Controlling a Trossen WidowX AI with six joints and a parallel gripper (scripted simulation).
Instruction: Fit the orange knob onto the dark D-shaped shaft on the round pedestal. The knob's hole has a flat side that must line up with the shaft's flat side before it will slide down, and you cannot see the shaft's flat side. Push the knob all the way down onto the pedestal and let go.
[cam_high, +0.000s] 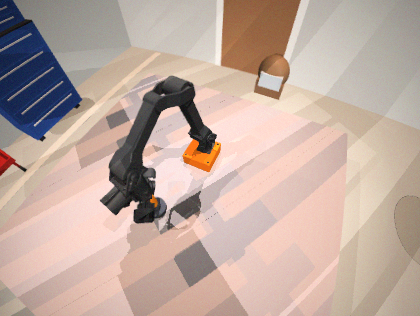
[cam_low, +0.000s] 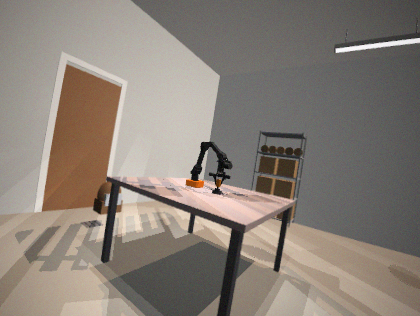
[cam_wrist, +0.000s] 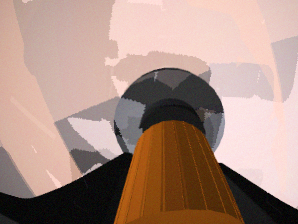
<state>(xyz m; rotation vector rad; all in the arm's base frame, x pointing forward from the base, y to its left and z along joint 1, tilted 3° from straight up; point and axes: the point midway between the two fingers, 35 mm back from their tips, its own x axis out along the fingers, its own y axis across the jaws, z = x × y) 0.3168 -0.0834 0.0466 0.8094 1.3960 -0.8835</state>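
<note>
The orange knob lies 2 cm above my gripper tip. Round my gripper tip: round pedestal 4 cm below.
</note>
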